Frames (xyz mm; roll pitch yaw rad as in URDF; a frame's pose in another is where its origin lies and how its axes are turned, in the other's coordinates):
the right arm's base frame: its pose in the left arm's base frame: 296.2 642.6 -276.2 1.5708 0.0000 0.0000
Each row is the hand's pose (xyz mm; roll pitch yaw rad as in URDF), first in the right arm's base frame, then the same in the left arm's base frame.
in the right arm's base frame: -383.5 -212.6 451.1 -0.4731 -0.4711 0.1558
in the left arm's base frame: -87.3 191.5 -488.8 1.1689 -0.1387 -0.4760
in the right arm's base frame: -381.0 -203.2 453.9 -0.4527 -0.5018 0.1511
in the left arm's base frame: -84.8 188.7 -479.4 1.1912 -0.1324 -0.5066
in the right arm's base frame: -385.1 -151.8 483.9 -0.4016 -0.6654 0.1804
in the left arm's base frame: -88.9 158.7 -428.0 1.2813 -0.1416 -0.6734
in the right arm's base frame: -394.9 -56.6 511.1 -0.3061 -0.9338 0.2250
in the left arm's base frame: -98.7 131.5 -332.8 1.4467 -0.1331 -0.9460
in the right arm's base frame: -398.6 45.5 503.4 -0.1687 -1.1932 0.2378
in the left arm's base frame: -102.4 139.2 -230.7 1.6237 -0.0870 -1.2029
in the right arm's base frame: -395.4 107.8 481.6 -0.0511 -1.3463 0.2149
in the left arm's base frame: -99.2 161.0 -168.4 1.7294 -0.0475 -1.3513
